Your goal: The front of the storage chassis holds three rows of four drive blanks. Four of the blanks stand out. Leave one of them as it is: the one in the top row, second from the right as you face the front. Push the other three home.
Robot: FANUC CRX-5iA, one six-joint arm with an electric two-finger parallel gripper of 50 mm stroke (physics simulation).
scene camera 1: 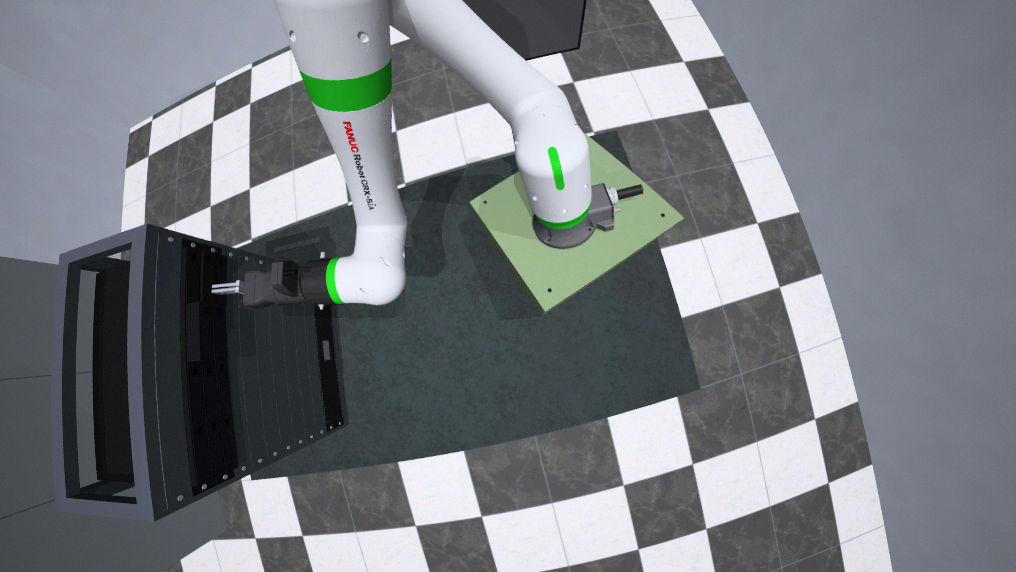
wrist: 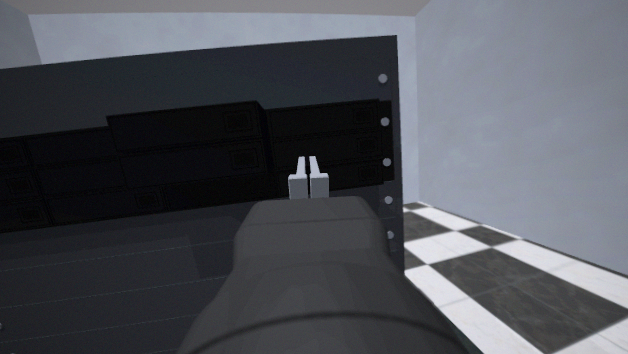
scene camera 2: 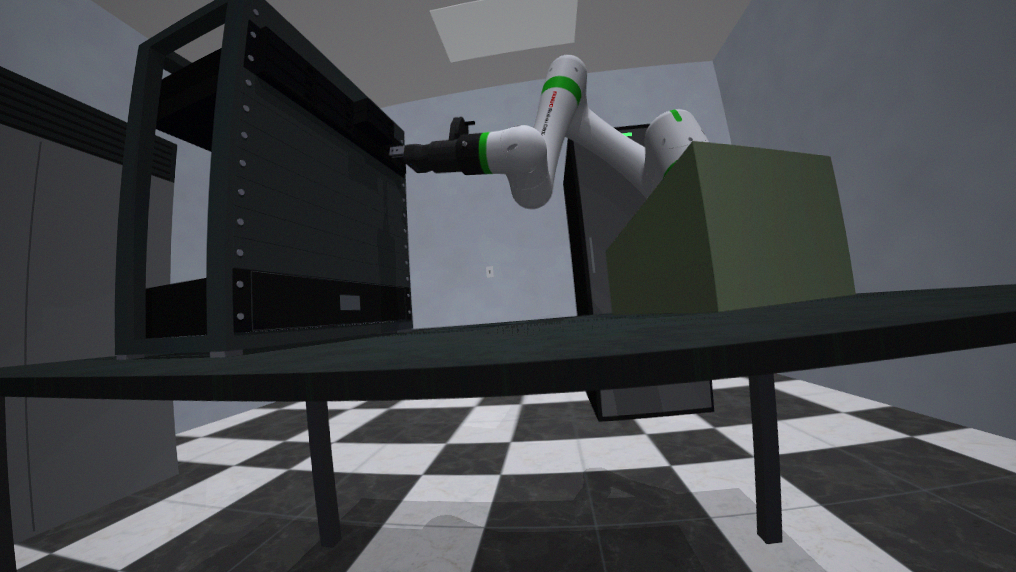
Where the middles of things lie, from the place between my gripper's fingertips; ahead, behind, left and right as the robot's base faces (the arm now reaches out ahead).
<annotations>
My gripper is now 160 mm short of the rack (scene camera 2: pixel 307 227), 130 mm to the right of it and 170 mm above it.
</annotations>
